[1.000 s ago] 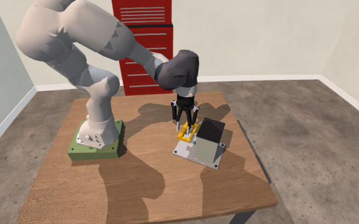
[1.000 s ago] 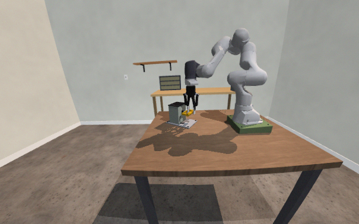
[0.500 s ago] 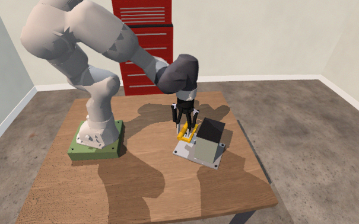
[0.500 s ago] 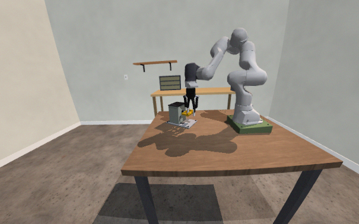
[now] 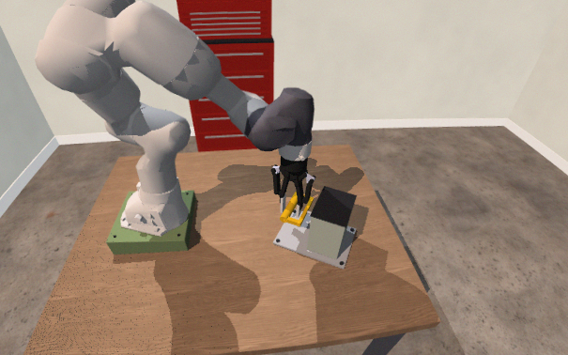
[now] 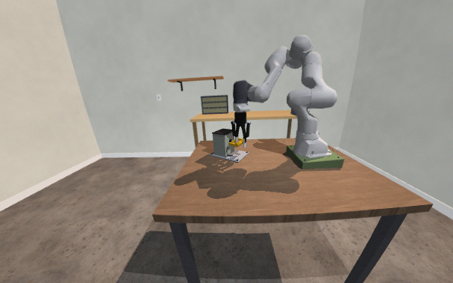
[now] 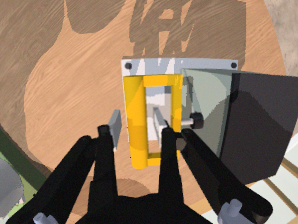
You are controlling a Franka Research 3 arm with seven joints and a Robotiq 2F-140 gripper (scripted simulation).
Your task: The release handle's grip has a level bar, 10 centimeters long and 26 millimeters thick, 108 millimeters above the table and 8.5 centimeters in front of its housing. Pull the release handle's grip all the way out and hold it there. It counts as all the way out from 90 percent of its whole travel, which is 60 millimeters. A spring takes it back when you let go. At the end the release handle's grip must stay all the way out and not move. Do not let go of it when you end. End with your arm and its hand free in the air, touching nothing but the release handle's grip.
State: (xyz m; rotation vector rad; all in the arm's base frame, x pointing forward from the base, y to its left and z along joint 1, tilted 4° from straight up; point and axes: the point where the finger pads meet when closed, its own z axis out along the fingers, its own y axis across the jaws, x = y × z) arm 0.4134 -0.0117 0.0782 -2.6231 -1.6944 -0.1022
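Right now my hand is 100 mm above the light grey baseplate, 90 mm short of it and 40 mm to the left of it.
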